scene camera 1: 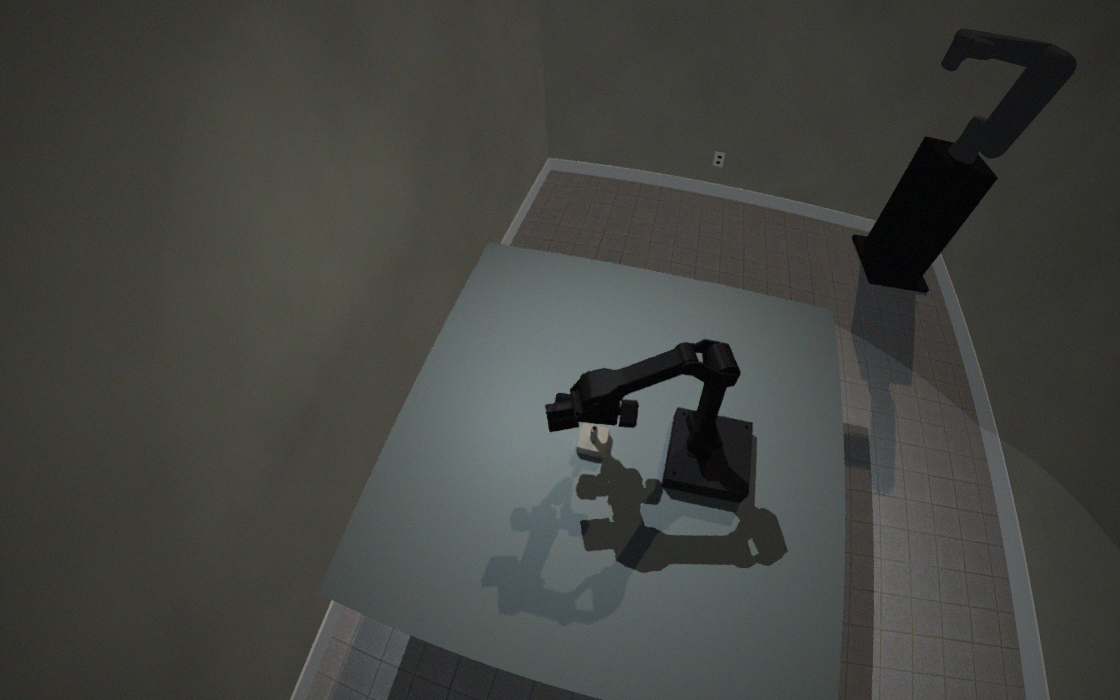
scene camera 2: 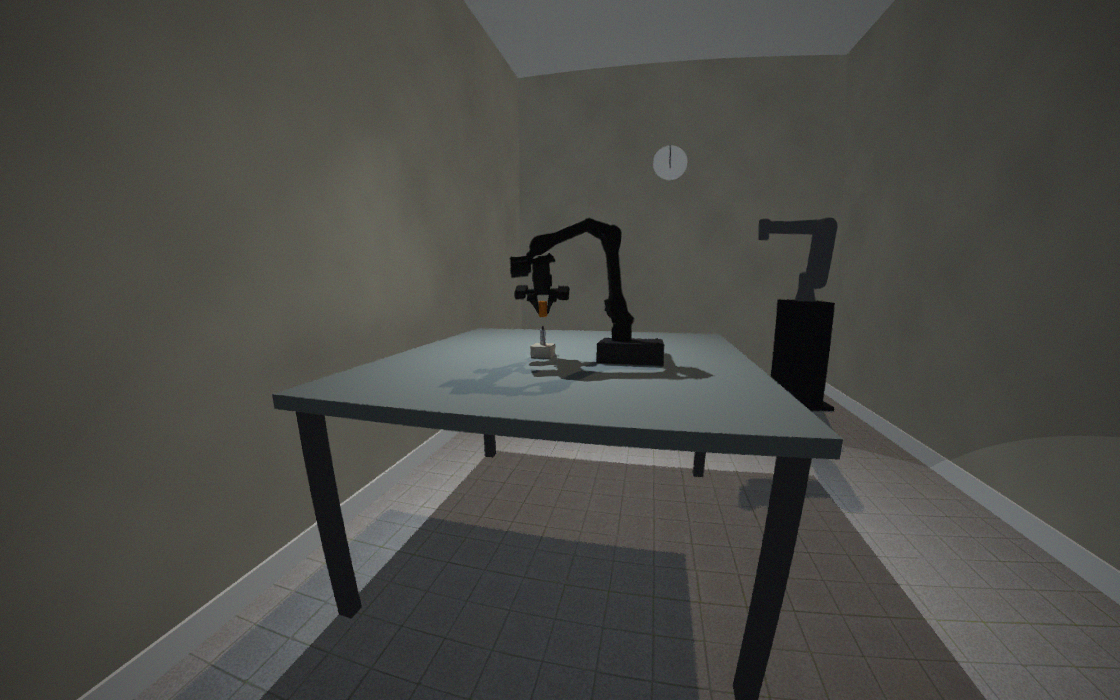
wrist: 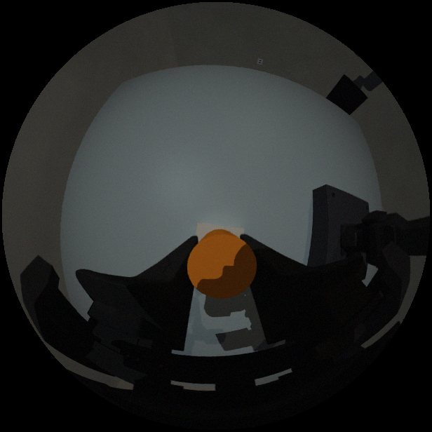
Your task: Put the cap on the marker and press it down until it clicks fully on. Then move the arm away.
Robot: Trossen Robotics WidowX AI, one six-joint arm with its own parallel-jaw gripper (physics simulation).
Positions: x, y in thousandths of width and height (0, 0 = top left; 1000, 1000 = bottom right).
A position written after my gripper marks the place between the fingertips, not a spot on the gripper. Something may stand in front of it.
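Orange cap (wrist: 513, 615) visible. My gripper (wrist: 506, 557) too. Same gripper (scene camera 2: 485, 448). Gripper (scene camera 1: 532, 586) as well.
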